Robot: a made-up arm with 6 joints. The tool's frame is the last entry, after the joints.
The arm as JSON. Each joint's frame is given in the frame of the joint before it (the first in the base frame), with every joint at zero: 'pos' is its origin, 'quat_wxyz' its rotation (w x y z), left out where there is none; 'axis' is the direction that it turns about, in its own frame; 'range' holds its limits. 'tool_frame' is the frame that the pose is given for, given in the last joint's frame.
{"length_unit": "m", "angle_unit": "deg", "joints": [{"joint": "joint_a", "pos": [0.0, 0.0, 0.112], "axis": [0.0, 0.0, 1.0], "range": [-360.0, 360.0]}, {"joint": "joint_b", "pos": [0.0, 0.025, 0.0], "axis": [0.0, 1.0, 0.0], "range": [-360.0, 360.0]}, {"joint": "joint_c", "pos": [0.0, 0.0, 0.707], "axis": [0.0, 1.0, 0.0], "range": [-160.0, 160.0]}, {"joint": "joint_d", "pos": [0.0, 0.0, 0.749], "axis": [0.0, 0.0, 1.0], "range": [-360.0, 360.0]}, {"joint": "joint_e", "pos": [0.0, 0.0, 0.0], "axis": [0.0, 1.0, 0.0], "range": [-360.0, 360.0]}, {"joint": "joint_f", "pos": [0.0, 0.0, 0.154], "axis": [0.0, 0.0, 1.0], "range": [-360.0, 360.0]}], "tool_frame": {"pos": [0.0, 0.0, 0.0]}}
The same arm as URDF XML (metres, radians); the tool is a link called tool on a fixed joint. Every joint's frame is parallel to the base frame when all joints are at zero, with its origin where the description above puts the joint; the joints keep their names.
<robot name="arm">
<joint name="joint_a" type="revolute"><parent link="base"/><child link="link1"/><origin xyz="0.0000 0.0000 0.1120" rpy="0.0000 0.0000 0.0000"/><axis xyz="0 0 1"/><limit lower="-6.2832" upper="6.2832"/></joint>
<joint name="joint_b" type="revolute"><parent link="link1"/><child link="link2"/><origin xyz="0.0000 0.0250 0.0000" rpy="0.0000 0.0000 0.0000"/><axis xyz="0 1 0"/><limit lower="-6.2832" upper="6.2832"/></joint>
<joint name="joint_c" type="revolute"><parent link="link2"/><child link="link3"/><origin xyz="0.0000 0.0000 0.7070" rpy="0.0000 0.0000 0.0000"/><axis xyz="0 1 0"/><limit lower="-2.7925" upper="2.7925"/></joint>
<joint name="joint_d" type="revolute"><parent link="link3"/><child link="link4"/><origin xyz="0.0000 0.0000 0.7490" rpy="0.0000 0.0000 0.0000"/><axis xyz="0 0 1"/><limit lower="-6.2832" upper="6.2832"/></joint>
<joint name="joint_e" type="revolute"><parent link="link4"/><child link="link5"/><origin xyz="0.0000 0.0000 0.0000" rpy="0.0000 0.0000 0.0000"/><axis xyz="0 1 0"/><limit lower="-6.2832" upper="6.2832"/></joint>
<joint name="joint_f" type="revolute"><parent link="link5"/><child link="link6"/><origin xyz="0.0000 0.0000 0.1540" rpy="0.0000 0.0000 0.0000"/><axis xyz="0 0 1"/><limit lower="-6.2832" upper="6.2832"/></joint>
<joint name="tool_fixed" type="fixed"><parent link="link6"/><child link="tool"/><origin xyz="0.0000 0.0000 0.0000" rpy="0.0000 0.0000 0.0000"/></joint>
<link name="base"/>
<link name="link1"/>
<link name="link2"/>
<link name="link3"/>
<link name="link4"/>
<link name="link5"/>
<link name="link6"/>
<link name="tool"/>
</robot>

